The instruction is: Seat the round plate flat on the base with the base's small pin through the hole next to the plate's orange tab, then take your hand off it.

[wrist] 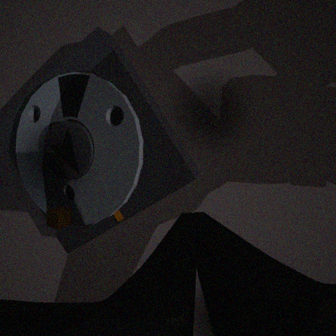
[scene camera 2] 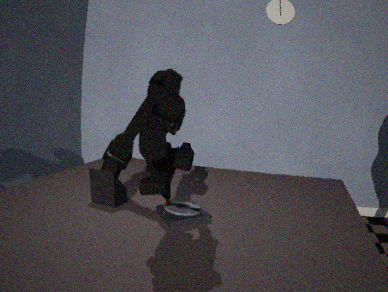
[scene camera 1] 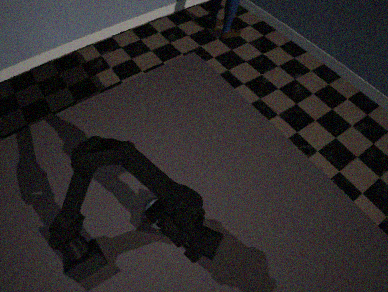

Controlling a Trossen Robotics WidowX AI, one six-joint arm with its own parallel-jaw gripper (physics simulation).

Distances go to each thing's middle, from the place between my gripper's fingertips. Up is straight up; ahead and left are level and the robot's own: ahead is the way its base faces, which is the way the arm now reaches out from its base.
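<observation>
Round grey plate point(wrist: 118, 150): 5 cm below my hand, 10 cm to the left of it, 1 cm behind it. The dark base point(wrist: 167, 166) is 8 cm below my hand, 1 cm behind it and 10 cm to the left of it; the round hub point(wrist: 68, 149) is 10 cm to the left of my hand, 1 cm behind it and 6 cm below it.
</observation>
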